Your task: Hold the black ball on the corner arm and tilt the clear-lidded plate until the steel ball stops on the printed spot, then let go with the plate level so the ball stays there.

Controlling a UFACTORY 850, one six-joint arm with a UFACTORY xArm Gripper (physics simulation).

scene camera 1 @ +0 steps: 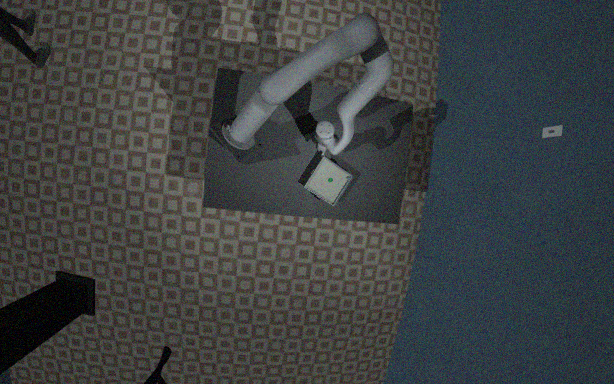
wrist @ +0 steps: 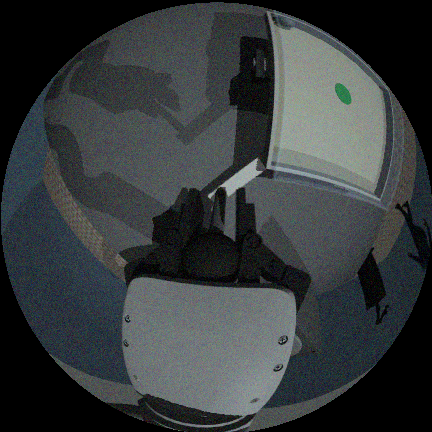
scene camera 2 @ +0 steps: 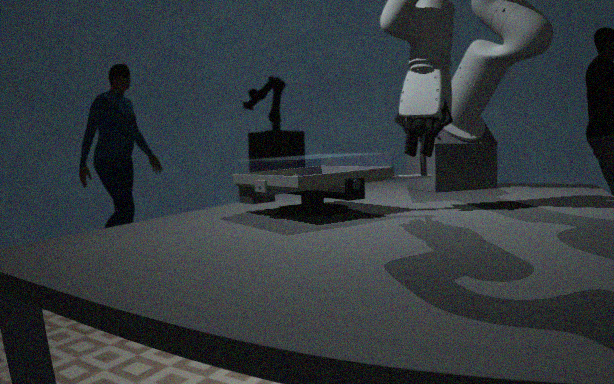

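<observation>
The square plate (scene camera 1: 320,191) (scene camera 2: 327,181) (wrist: 325,135), under its clear lid, stands on a short central post and looks near level; a slight tilt is hard to judge. Its green printed spot (scene camera 1: 330,180) (wrist: 343,93) is bare. A small grey shape (wrist: 282,21), apparently the steel ball, is at the upper left corner in the wrist view. A pale corner arm (wrist: 239,178) leads to a thin upright stem (scene camera 2: 423,166) under my gripper. My gripper (scene camera 2: 419,149) (wrist: 218,198) is shut on the black ball, which appears as a dark round shape between the fingers, hard to separate from them.
The plate stands on a dark table (scene camera 1: 250,185) (scene camera 2: 225,280). A black block (wrist: 250,75) sits beside the plate's left side in the wrist view. My arm's base (scene camera 1: 239,137) is at the table's left in scene camera 1. A person (scene camera 2: 118,145) and another small arm (scene camera 2: 274,100) are in the background.
</observation>
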